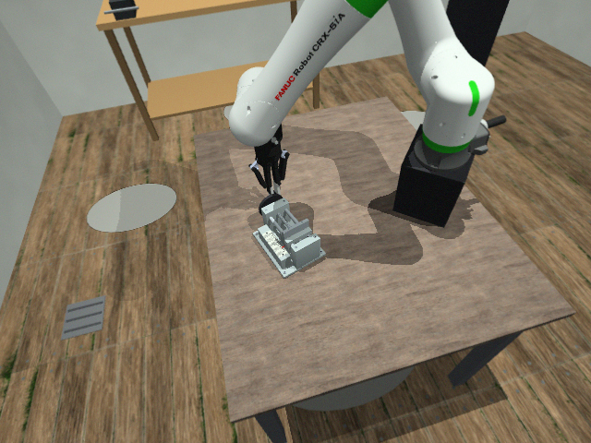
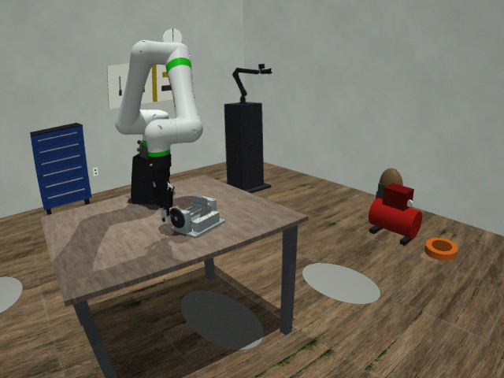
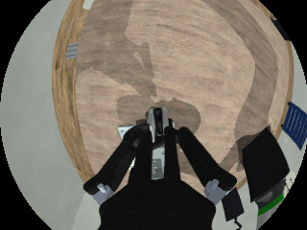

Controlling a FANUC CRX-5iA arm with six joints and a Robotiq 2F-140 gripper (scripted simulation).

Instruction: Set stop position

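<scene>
My gripper is now 20 mm to the right of the black handwheel and 20 mm above it.
</scene>
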